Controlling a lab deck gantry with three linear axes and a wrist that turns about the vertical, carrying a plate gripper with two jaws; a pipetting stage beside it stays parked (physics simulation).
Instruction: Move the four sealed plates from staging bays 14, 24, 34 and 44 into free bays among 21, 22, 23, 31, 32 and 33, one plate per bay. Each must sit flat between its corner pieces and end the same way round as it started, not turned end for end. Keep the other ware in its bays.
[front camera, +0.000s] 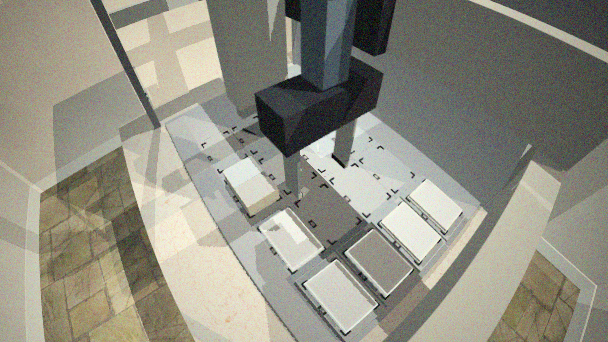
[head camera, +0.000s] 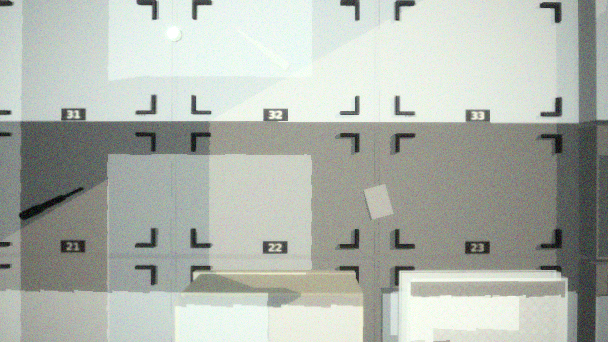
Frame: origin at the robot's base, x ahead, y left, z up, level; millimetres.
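Seen in the pictures: gripper, fingertip midpoint: (front camera: 317, 175); robot's base at its link origin: (front camera: 202, 145).
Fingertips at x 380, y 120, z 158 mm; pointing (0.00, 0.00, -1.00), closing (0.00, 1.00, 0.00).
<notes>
Pixels of each thing's top centre, then the offset from my fingertips to it. "spot": a spot on its surface instead.
- bay 14 at a spot on its surface: (front camera: 341, 295) spot: 178 mm ahead, 78 mm right, 129 mm down
- bay 24 at a spot on its surface: (front camera: 380, 262) spot: 179 mm ahead, 27 mm left, 129 mm down
- bay 34 at a spot on its surface: (front camera: 411, 230) spot: 177 mm ahead, 134 mm left, 129 mm down
- bay 44 at a spot on its surface: (front camera: 435, 205) spot: 178 mm ahead, 235 mm left, 129 mm down
- tall pale block at its top centre: (front camera: 248, 179) 152 mm back, 77 mm right, 116 mm down
- lidded plate at its top centre: (head camera: 487, 332) (front camera: 290, 236) 12 mm ahead, 77 mm right, 143 mm down
- dark pen at its top centre: (head camera: 47, 202) 330 mm back, 20 mm left, 150 mm down
- small card at its top centre: (head camera: 378, 201) 69 mm back, 21 mm left, 156 mm down
- white disc at its top centre: (head camera: 173, 33) 233 mm back, 155 mm left, 154 mm down
- pale stick at its top centre: (head camera: 262, 46) 162 mm back, 143 mm left, 150 mm down
Four sealed plates lie flat in the staging column at the right of the front view: bay 14 (front camera: 341, 295) nearest, then bay 24 (front camera: 380, 262), bay 34 (front camera: 411, 230) and bay 44 (front camera: 435, 205). My gripper (front camera: 317, 177) is open and empty, its two jaws apart over the middle of the deck, away from those plates. The jaws do not show in the head view. Bays 21 (head camera: 130, 200), 22 (head camera: 260, 200), 23 (head camera: 477, 190), 31 (head camera: 65, 60), 32 (head camera: 275, 95) and 33 (head camera: 477, 65) show there between black corner marks, holding no plates.
A tall pale block (front camera: 251, 187) (head camera: 270, 320) and a lidded plate (front camera: 291, 239) (head camera: 475, 315) stand beyond bays 22 and 23. A dark pen (head camera: 50, 204) lies in bay 21, a small card (head camera: 378, 201) between 22 and 23, a white disc (head camera: 173, 33) between 31 and 32, a pale stick (head camera: 265, 50) in 32.
</notes>
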